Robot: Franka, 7 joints.
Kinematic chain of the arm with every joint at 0, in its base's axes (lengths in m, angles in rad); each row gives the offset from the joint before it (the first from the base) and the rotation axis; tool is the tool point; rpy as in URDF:
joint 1: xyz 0 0 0.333 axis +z
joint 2: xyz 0 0 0 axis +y
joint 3: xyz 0 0 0.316 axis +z
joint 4: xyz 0.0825 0 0 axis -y
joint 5: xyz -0.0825 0 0.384 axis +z
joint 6: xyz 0 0 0 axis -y
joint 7: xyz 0.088 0 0 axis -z
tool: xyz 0 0 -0.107 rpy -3.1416 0 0
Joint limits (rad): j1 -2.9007..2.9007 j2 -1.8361..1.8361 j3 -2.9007..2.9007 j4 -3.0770..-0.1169 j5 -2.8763..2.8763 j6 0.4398..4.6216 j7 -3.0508..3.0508
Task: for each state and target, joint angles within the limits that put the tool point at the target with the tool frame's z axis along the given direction. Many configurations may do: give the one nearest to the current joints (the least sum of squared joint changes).
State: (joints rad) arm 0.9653 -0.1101 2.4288 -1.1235 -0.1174 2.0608 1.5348
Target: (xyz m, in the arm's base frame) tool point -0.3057 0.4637 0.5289 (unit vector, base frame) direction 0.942 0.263 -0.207
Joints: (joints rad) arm 0.3774 -0.5240 1.7208 -1.7732 -0.7996 1.4970 1.5348
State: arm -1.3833 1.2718 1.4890 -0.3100 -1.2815 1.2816 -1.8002
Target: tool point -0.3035 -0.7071 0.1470 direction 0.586 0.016 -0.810
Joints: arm -2.2744 1.6930 1.6027 -0.3661 -1.0592 1.4464 -1.8002
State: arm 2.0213 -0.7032 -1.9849 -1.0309 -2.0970 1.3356 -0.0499
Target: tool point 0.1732 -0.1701 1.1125 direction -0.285 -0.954 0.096
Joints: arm 2.4618 -0.2122 -2.0526 -0.1656 -2.3120 1.6340 -0.0499
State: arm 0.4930 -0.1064 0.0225 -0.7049 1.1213 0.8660 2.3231
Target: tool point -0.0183 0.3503 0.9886 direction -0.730 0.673 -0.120
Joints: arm 0.5923 -0.4652 0.4125 -1.3379 1.5319 1.7160 2.3231
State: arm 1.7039 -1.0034 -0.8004 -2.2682 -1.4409 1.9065 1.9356
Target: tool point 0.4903 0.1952 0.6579 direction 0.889 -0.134 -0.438
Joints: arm 1.8392 -0.7429 -0.9953 -1.9710 -1.6563 1.9618 1.9356
